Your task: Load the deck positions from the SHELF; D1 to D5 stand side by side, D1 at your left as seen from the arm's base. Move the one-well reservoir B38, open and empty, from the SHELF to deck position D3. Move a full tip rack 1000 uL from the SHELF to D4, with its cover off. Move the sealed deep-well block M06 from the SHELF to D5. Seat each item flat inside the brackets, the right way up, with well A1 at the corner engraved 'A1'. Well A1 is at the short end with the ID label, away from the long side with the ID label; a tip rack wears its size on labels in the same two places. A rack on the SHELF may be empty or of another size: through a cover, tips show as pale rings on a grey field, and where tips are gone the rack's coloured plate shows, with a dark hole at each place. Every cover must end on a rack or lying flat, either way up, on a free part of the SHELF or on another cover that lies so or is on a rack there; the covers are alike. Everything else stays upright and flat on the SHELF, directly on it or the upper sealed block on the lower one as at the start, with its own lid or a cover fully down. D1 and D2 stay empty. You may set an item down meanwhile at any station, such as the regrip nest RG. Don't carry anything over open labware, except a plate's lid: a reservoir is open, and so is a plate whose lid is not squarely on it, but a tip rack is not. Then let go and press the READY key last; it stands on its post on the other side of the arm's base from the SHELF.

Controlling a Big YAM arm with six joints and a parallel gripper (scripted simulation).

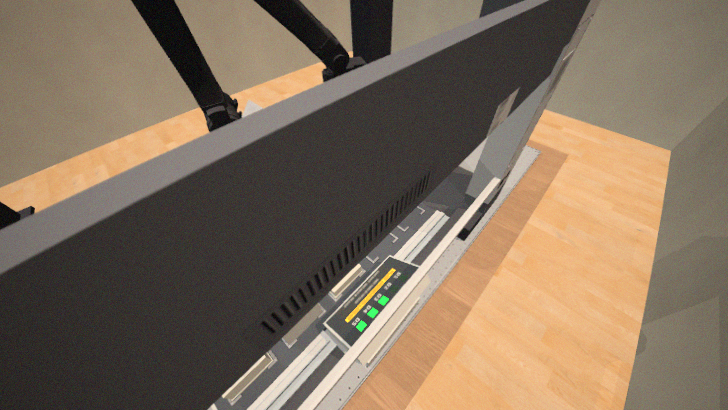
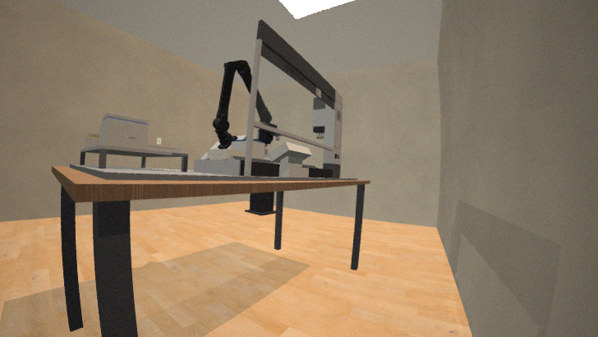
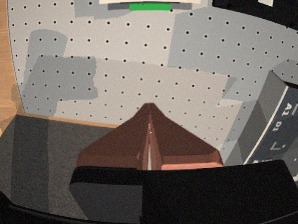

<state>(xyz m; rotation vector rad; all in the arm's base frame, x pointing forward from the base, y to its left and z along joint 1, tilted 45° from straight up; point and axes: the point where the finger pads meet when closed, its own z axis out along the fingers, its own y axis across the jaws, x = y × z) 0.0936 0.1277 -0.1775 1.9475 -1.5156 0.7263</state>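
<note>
My hand is 1 cm past the green key, 6 cm to the right of it and 6 cm above it. Round my hand: black box labelled lp1: 13 cm ahead, 14 cm to the left, 14 cm below; then regrip nest rg: 16 cm ahead, 30 cm to the right, 14 cm below; then rg label: 16 cm ahead, 30 cm to the right, 14 cm below.
</note>
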